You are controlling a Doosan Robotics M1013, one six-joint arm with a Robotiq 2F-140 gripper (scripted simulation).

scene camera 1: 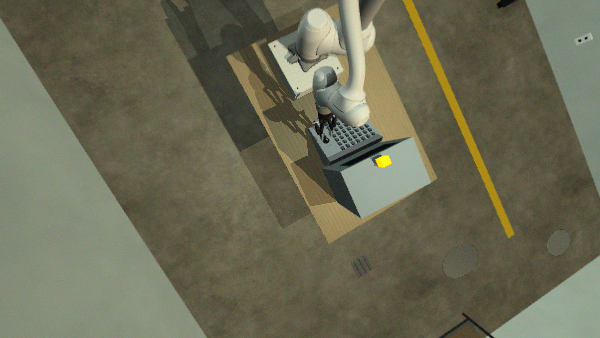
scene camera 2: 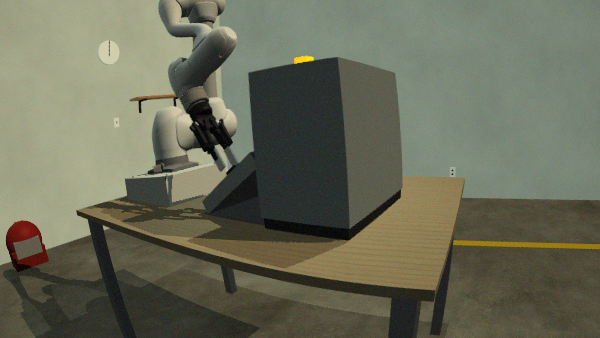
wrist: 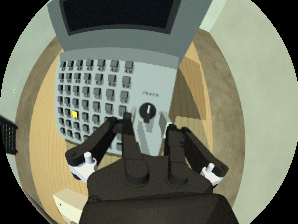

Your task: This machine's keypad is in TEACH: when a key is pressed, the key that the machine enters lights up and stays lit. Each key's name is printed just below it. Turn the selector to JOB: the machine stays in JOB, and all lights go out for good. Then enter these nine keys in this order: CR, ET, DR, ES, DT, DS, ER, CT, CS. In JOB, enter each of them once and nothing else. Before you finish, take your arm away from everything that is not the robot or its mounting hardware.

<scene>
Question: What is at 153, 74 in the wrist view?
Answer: A sloped keypad.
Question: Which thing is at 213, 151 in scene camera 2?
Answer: The gripper.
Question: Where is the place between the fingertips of the gripper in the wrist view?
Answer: At 147, 115
</scene>
